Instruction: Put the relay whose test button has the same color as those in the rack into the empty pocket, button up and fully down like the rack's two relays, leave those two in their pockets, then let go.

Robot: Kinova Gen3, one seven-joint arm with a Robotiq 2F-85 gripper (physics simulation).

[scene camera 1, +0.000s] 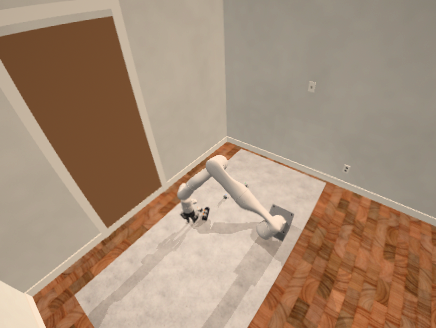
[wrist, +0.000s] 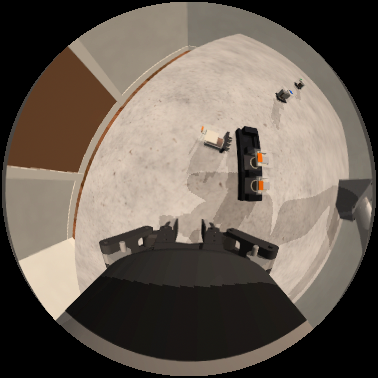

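Pixels of known places: gripper, fingertip midpoint: (scene camera 1: 191, 222) (wrist: 189, 225); arm's base, origin of the base link: (scene camera 1: 278, 222).
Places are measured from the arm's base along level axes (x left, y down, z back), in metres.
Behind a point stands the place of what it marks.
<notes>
A black rack (wrist: 241, 167) @(x 0.171, y 0.111, z -0.499 m) (scene camera 1: 206, 213) holds two clear-cased relays (wrist: 263, 159) @(x 0.158, y 0.077, z -0.489 m) (wrist: 264, 185) @(x 0.185, y 0.077, z -0.474 m) with orange buttons, upright in neighbouring pockets. The pocket at the rack's far end in the wrist view is empty. A loose relay (wrist: 212, 138) @(x 0.159, y 0.103, z -0.553 m) with an orange button lies on its side left of that end, its pins facing the rack and its button facing away. My gripper (wrist: 189, 225) @(x 0.273, y 0.117, z -0.524 m) (scene camera 1: 191, 220) @(x 0.273, y 0.117, z -0.524 m) is part-way open with nothing between its fingers, apart from the relays. In the wrist view, the loose relay is ahead of the fingers and the rack is ahead to their right.
A relay with a blue button (wrist: 283, 95) @(x -0.041, y 0.097, z -0.465 m) (scene camera 1: 225, 197) @(x -0.046, y 0.100, z -0.454 m) and a smaller-looking one (wrist: 299, 84) @(x -0.236, y 0.100, z -0.394 m) (scene camera 1: 246, 185) @(x -0.240, y 0.089, z -0.381 m), farther off, stand beyond the rack; the farther one's button colour is hard to tell. The arm's base plate (wrist: 346, 197) @(x 0.008, y 0.070, z -0.079 m) (scene camera 1: 287, 212) @(x -0.057, y -0.060, z 0.028 m) is at the right. A pale mat (scene camera 1: 165, 280) @(x 0.671, y 0.124, z -0.376 m) lies under everything.
</notes>
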